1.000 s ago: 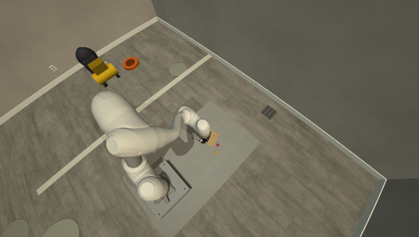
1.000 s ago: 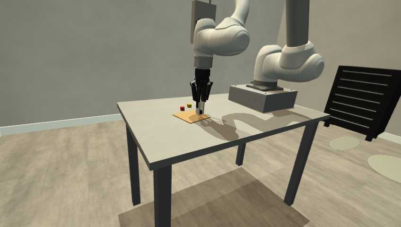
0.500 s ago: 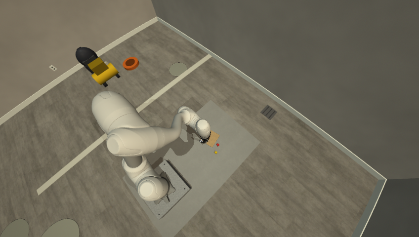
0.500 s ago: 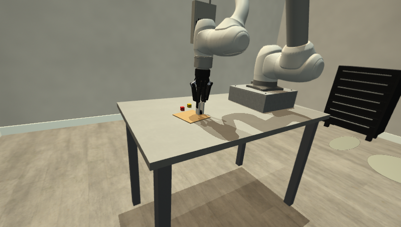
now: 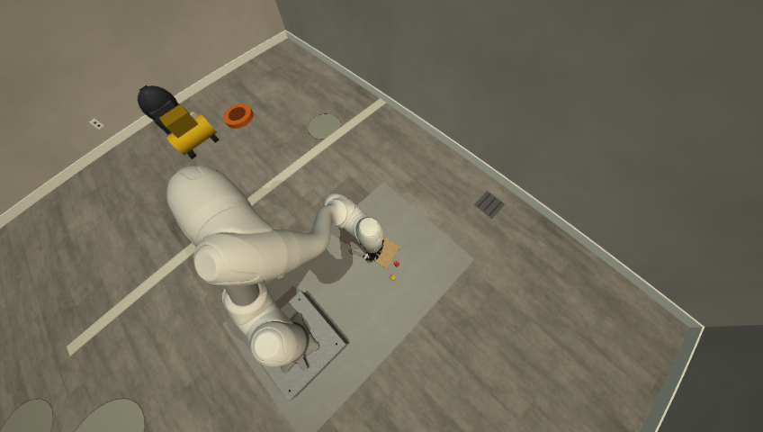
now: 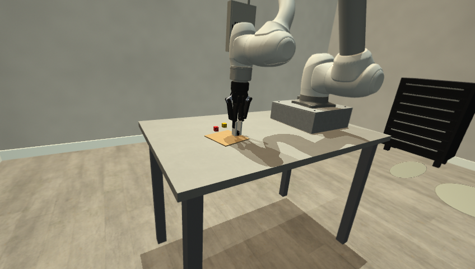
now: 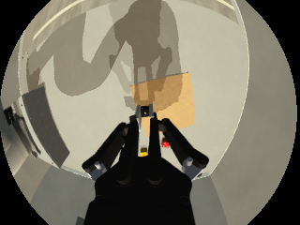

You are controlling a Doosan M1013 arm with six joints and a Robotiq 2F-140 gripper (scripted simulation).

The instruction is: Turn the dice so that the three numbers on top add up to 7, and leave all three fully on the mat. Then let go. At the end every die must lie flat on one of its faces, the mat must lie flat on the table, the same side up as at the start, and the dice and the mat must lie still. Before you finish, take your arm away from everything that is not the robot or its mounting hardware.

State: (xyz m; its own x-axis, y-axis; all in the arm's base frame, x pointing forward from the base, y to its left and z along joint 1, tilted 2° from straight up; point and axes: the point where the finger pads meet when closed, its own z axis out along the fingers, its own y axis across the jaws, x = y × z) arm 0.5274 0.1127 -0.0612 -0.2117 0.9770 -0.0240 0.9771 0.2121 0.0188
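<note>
My hand is 2 cm above the small white die. The rest, counted from my hand: tan mat (5 cm ahead, 4 cm below, 1 cm to the left); then yellow die (14 cm to the right, 3 cm below, 1 cm ahead); then red die (9 cm to the right, 7 cm ahead, 3 cm below).
</note>
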